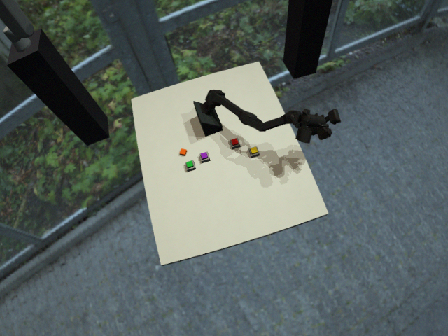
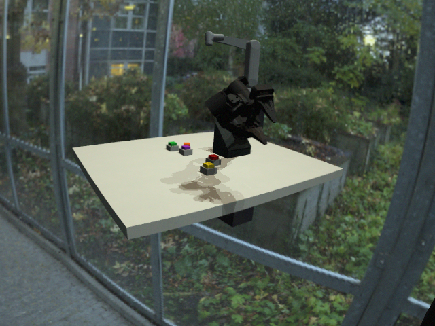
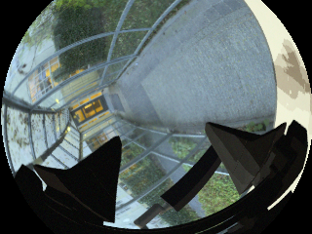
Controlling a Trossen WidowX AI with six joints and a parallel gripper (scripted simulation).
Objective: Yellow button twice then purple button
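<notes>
The yellow button lies 39 cm to the right of my gripper tip, 22 cm below it and 10 cm behind it. Round my gripper tip: purple button (65 cm to the right, 22 cm below, 16 cm behind); red button (47 cm to the right, 22 cm below, 19 cm behind); green button (74 cm to the right, 22 cm below, 14 cm behind).
</notes>
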